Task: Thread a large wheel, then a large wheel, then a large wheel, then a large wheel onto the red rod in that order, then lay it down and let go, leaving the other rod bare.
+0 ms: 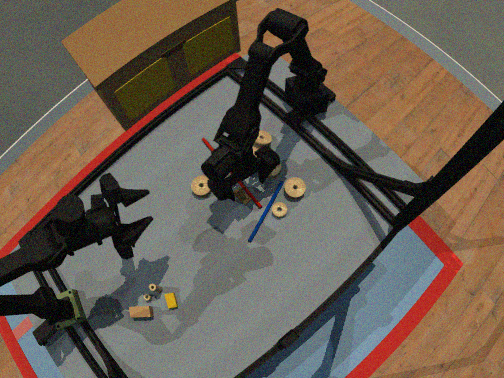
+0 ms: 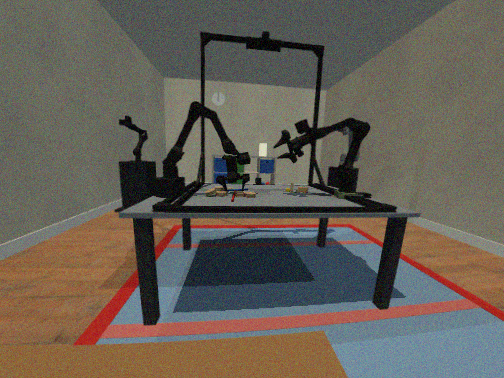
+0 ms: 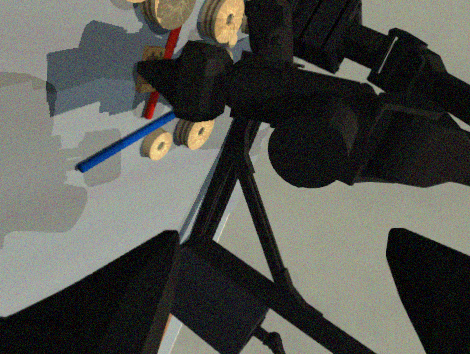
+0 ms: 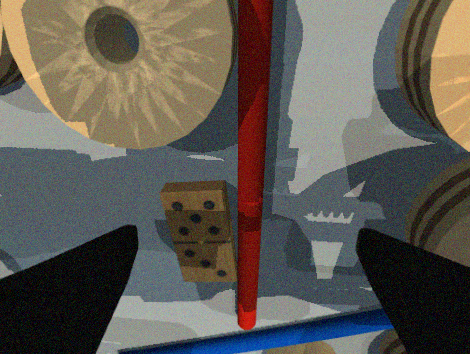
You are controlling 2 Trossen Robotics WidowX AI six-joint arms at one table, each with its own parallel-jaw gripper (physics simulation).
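Where they show: left gripper, fingertip midpoint: (image 1: 150,204) (image 2: 275,153) (image 3: 283,243); right gripper, fingertip midpoint: (image 1: 247,191) (image 2: 234,192) (image 3: 163,69) (image 4: 249,237); left arm's base, link origin: (image 1: 63,309) (image 2: 345,191); right arm's base, link origin: (image 1: 307,85) (image 2: 170,177) (image 3: 347,39).
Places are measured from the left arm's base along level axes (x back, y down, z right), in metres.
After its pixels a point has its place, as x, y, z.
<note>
The red rod (image 1: 250,194) @[-0.643, 0.025, -0.098] (image 2: 233,197) @[-0.603, 0.025, -0.261] (image 3: 172,45) @[-0.631, 0.025, -0.138] (image 4: 251,150) @[-0.631, 0.024, -0.150] lies on the table, no wheel on its visible part. The blue rod (image 1: 265,215) @[-0.653, 0.025, -0.028] (image 3: 125,142) @[-0.632, 0.026, -0.022] (image 4: 260,339) @[-0.663, 0.027, -0.046] lies bare near its end. Large wheels lie flat around them: one (image 1: 201,185) (image 4: 150,100) beside the red rod, one (image 1: 295,187) @[-0.760, 0.026, -0.063] (image 3: 200,132) @[-0.762, 0.016, -0.058] beside the blue rod, one (image 1: 262,137) @[-0.744, 0.011, -0.233] behind the right arm, another (image 1: 273,169) (image 4: 445,220) @[-0.696, 0.017, -0.146] partly hidden. My right gripper (image 1: 246,187) @[-0.640, 0.028, -0.111] (image 2: 233,186) @[-0.640, 0.028, -0.111] (image 4: 249,237) @[-0.640, 0.028, -0.111] is open and empty above the red rod, fingers either side. My left gripper (image 1: 150,205) @[-0.418, -0.204, -0.084] (image 2: 276,152) @[-0.418, -0.204, -0.084] (image 3: 283,243) @[-0.418, -0.204, -0.084] is open, empty and raised well away.
A domino (image 4: 200,232) @[-0.621, 0.026, -0.110] (image 3: 150,52) @[-0.606, 0.026, -0.120] lies against the red rod. A smaller wheel (image 1: 279,209) @[-0.695, 0.028, -0.030] (image 3: 158,145) @[-0.698, 0.028, -0.024] lies beside the blue rod. A yellow block (image 1: 171,300) @[-0.333, 0.019, 0.082], a wooden block (image 1: 141,312) @[-0.242, 0.004, 0.086] and small spools (image 1: 152,287) @[-0.305, -0.014, 0.038] lie near the left arm. Dark rails edge the table.
</note>
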